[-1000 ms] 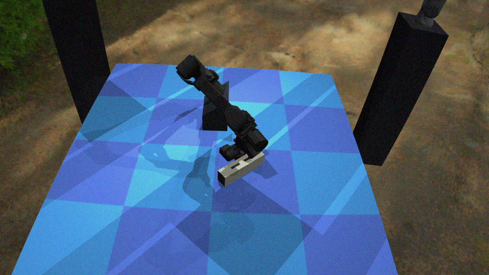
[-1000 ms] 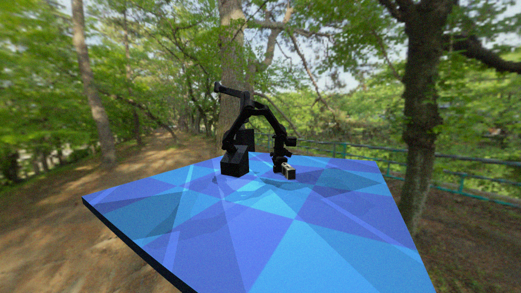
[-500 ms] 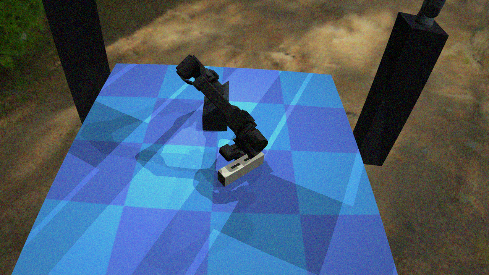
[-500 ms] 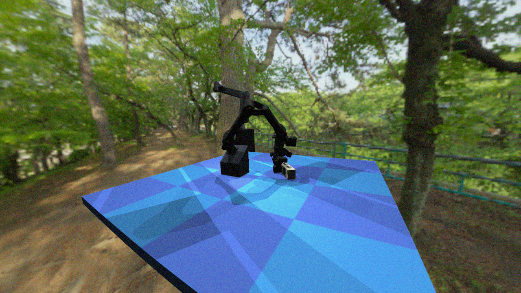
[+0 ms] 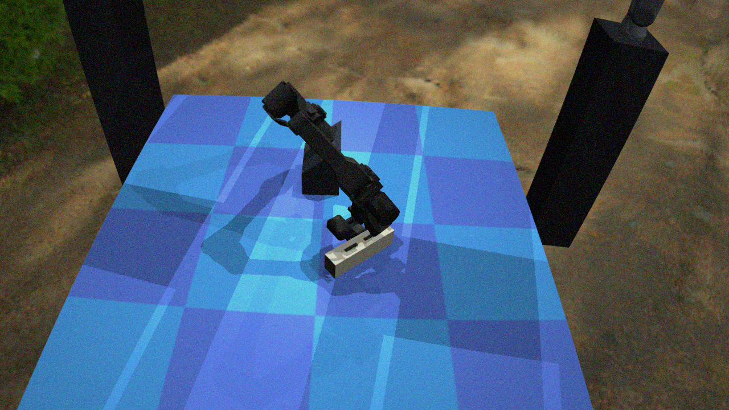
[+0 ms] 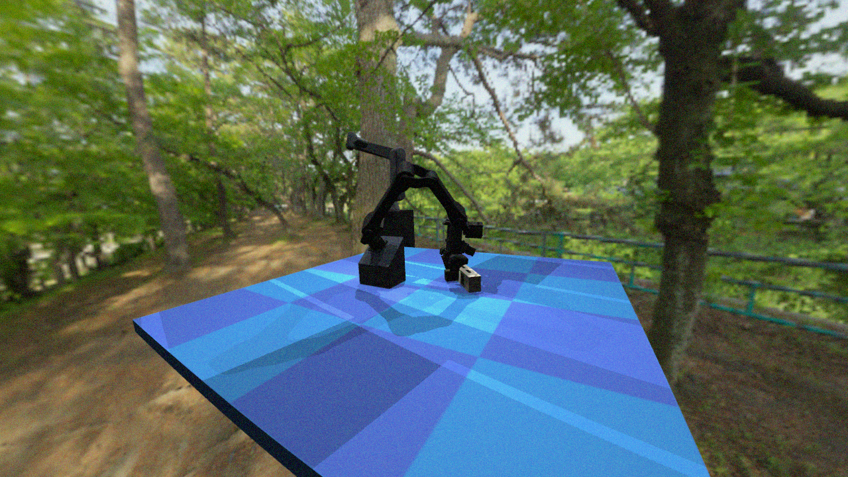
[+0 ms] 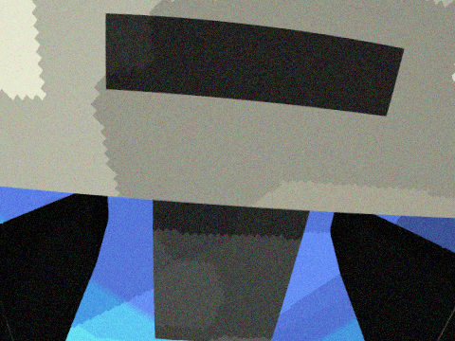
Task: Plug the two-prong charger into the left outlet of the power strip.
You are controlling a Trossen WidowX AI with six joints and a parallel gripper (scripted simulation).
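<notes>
Now: gripper tip 10 mm to the right of the black two-prong charger, 10 mm below it and 10 mm short of it.
</notes>
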